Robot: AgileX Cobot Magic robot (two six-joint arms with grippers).
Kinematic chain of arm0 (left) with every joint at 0, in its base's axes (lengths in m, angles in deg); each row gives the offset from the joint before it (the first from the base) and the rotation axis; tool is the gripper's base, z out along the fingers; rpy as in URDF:
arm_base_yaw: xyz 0 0 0.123 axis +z
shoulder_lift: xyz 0 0 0 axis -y
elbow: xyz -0.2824 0 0.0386 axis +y
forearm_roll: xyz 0.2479 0 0.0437 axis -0.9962 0 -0.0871
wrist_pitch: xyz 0 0 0 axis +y
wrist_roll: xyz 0.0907 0 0.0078 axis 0.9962 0 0.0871
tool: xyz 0 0 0 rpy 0 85 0
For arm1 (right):
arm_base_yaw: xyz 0 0 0.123 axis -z
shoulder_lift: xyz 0 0 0 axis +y
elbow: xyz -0.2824 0 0.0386 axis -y
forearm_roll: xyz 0.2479 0 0.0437 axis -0.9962 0 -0.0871
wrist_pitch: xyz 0 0 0 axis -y
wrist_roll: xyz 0.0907 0 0.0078 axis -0.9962 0 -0.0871
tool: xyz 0 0 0 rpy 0 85 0
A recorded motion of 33 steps. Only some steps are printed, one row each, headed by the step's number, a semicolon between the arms.
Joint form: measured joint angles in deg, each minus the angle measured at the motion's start. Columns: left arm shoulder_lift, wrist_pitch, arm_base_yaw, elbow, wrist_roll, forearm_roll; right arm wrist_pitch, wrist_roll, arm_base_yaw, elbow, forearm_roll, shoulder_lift.
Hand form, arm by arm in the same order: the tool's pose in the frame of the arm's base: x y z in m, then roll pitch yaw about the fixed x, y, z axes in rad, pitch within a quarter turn. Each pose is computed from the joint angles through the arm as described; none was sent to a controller.
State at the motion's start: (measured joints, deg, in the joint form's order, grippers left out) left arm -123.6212 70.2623 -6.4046 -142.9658 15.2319 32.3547; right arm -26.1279 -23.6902 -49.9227 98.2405 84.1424 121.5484
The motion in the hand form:
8: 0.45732 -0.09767 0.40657 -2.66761 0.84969 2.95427; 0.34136 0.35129 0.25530 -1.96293 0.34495 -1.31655
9: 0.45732 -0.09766 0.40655 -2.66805 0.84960 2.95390; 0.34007 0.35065 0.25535 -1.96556 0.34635 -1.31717
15: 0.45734 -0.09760 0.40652 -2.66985 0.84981 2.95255; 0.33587 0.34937 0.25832 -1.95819 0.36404 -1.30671
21: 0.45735 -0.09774 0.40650 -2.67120 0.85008 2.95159; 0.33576 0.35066 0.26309 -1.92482 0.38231 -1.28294
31: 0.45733 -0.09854 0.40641 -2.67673 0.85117 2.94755; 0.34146 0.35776 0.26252 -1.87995 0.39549 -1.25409
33: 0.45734 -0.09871 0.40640 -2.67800 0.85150 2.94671; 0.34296 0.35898 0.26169 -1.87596 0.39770 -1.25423
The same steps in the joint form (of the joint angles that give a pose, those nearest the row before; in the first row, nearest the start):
8: 0.00 0.25 0.00 0.00 0.05 0.08; -0.10 0.41 -0.58 -4.17 -2.04 -2.78
9: 0.00 0.26 0.00 0.00 0.05 0.06; -0.09 0.25 -0.65 -4.60 -2.05 -3.06
15: 0.00 0.26 0.00 0.00 0.09 0.01; 0.48 -2.18 -0.86 -5.86 -0.34 -4.11
21: 0.00 0.24 -0.03 -0.01 0.09 -0.04; 1.16 -6.21 -0.87 -5.80 3.68 -4.35
31: 0.00 0.14 -0.17 0.01 0.09 -0.29; 1.61 -11.43 -0.80 -3.78 9.32 -2.55
33: 0.00 0.12 -0.20 0.00 0.09 -0.35; 1.54 -11.90 -0.76 -3.28 9.74 -2.09

